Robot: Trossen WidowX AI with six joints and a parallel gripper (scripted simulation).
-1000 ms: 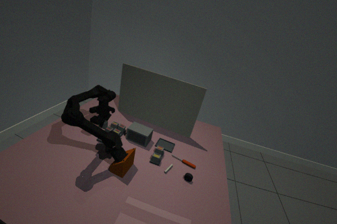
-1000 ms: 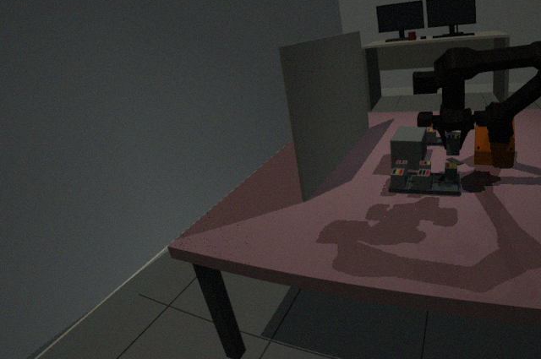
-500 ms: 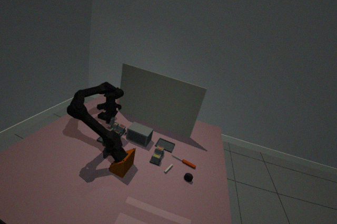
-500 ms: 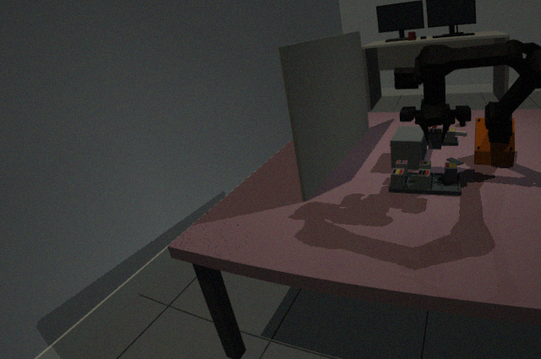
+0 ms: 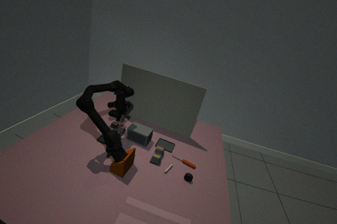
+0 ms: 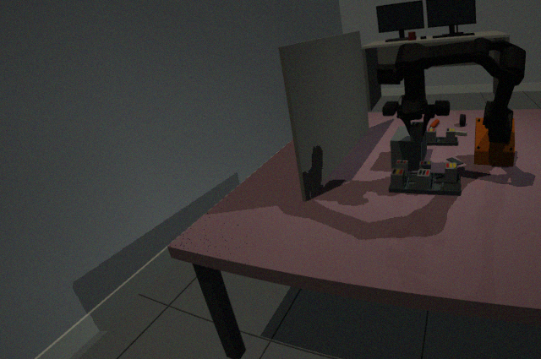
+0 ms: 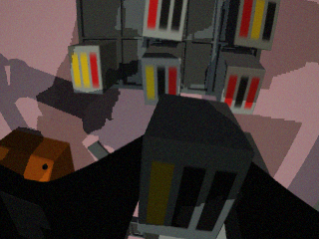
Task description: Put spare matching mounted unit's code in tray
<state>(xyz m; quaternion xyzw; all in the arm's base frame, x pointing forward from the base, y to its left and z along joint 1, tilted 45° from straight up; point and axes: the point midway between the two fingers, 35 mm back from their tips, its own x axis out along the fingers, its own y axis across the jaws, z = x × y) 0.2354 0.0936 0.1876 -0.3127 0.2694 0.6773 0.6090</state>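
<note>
My gripper tip is now 33 cm to the left of the flat dark tray, 14 cm above it and 12 cm short of it. The rest, counted from my gripper tip: grey panel 31 cm ahead, 12 cm to the right, 8 cm above; then grey mounted unit 13 cm to the right, 9 cm below, 6 cm ahead; then white bar 44 cm to the right, 13 cm below, 7 cm behind.
</note>
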